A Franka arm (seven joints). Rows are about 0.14 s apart.
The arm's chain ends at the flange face. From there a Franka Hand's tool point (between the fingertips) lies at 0.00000 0.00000 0.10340 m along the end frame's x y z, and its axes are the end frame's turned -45 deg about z.
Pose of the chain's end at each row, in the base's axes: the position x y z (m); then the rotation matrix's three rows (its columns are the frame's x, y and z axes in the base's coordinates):
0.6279, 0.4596, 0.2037; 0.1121, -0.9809, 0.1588; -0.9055, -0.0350, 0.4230; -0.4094, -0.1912, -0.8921
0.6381, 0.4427, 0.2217; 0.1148, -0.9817, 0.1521; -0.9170, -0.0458, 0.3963; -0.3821, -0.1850, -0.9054
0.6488, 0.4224, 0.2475; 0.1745, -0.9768, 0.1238; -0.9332, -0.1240, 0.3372; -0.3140, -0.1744, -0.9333
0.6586, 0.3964, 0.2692; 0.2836, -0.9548, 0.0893; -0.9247, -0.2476, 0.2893; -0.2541, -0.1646, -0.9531
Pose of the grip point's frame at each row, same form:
0.6443, 0.5033, 0.1115; 0.7729, -0.6143, 0.1588; -0.6155, -0.6650, 0.4230; -0.1543, -0.4247, -0.8921
0.6538, 0.4837, 0.1281; 0.7753, -0.6130, 0.1521; -0.6160, -0.6808, 0.3963; -0.1394, -0.4010, -0.9054
0.6616, 0.4573, 0.1510; 0.8141, -0.5673, 0.1238; -0.5722, -0.7476, 0.3372; -0.0987, -0.3454, -0.9333
0.6678, 0.4263, 0.1706; 0.8757, -0.4746, 0.0893; -0.4788, -0.8289, 0.2893; -0.0633, -0.2961, -0.9531

